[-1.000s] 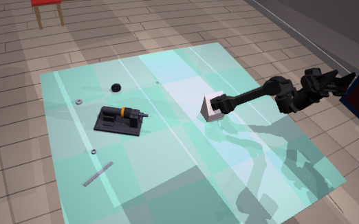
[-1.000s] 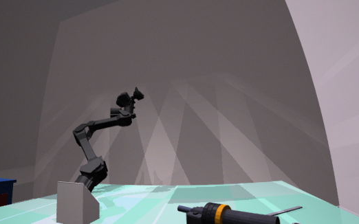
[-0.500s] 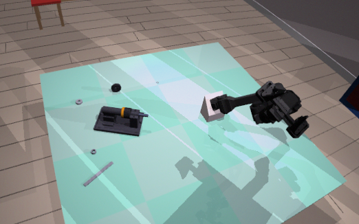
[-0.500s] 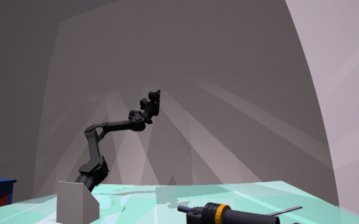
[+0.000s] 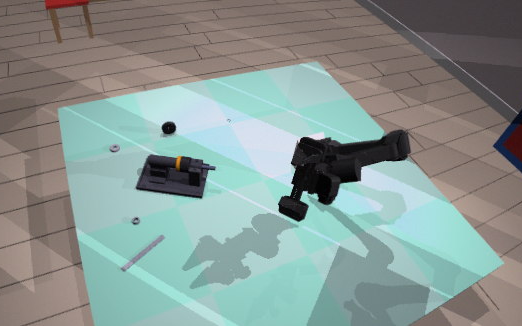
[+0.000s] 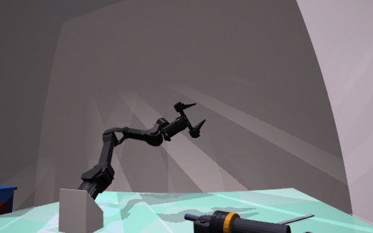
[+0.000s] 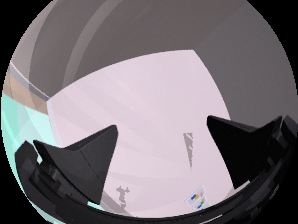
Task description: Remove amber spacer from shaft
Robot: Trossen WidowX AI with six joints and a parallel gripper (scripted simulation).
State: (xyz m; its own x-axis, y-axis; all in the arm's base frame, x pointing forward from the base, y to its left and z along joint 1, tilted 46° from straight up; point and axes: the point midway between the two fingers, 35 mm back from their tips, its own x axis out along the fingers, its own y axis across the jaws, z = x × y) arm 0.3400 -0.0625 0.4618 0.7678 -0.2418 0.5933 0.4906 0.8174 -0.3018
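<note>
My gripper tip is now 430 mm to the left of the shaft, 360 mm above it and 30 mm short of it. The rest, counted from my gripper tip: grey bar: 440 mm below, 280 mm ahead, 230 mm to the right; amber spacer: 450 mm to the right, 360 mm below, 60 mm ahead.
</note>
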